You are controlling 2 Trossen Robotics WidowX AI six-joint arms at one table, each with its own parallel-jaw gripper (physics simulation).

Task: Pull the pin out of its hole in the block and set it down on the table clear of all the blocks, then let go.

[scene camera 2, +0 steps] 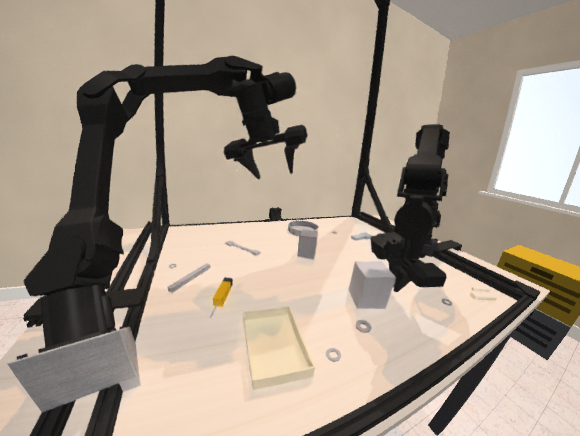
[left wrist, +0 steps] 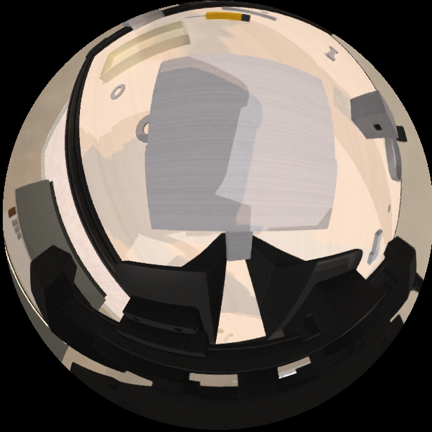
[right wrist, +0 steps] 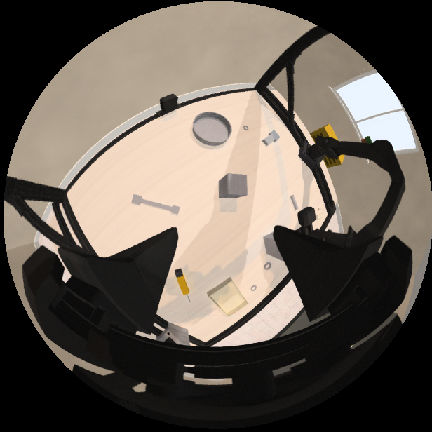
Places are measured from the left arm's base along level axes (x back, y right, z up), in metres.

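Pixels of known places: left gripper, fingertip midpoint: [scene camera 2: 393, 289]; right gripper, fingertip midpoint: [scene camera 2: 275, 176]; right arm's base, origin of the base link: [scene camera 2: 81, 340].
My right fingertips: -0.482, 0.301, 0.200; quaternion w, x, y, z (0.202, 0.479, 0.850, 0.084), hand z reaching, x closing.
Behind a point stands the place of what it marks, as x, y, z.
The large grey block [scene camera 2: 371, 287] @(-0.472, 0.024, 0.023) [left wrist: 240, 145] [right wrist: 271, 245] stands on the table right of centre in the scene view. A short grey square pin [left wrist: 239, 247] sticks out of its side in the left wrist view; its inner end is hidden. My left gripper [scene camera 2: 398, 286] @(-0.391, -0.006, -0.009) [left wrist: 234, 237] is low beside that block, shut on the pin, with one finger against each side of it. In the scene view the pin is hidden behind the block and fingers. My right gripper [scene camera 2: 275, 175] @(-0.482, 0.301, 0.200) [right wrist: 226, 231] is open and empty, high above the table.
A smaller block [scene camera 2: 307, 246] @(-0.390, 0.246, 0.005) [left wrist: 367, 116] [right wrist: 233, 186] with a square hole stands farther back. Another grey block [scene camera 2: 75, 372] @(-0.901, 0.172, 0.029) is at the lower left. Rings [scene camera 2: 363, 326] @(-0.529, 0.003, -0.029) [scene camera 2: 333, 355] @(-0.619, 0.012, -0.030), a yellow tray [scene camera 2: 283, 378] @(-0.703, 0.041, -0.020), a yellow-handled tool [scene camera 2: 221, 293] @(-0.670, 0.244, -0.015) and a round dish [right wrist: 212, 130] are on the table.
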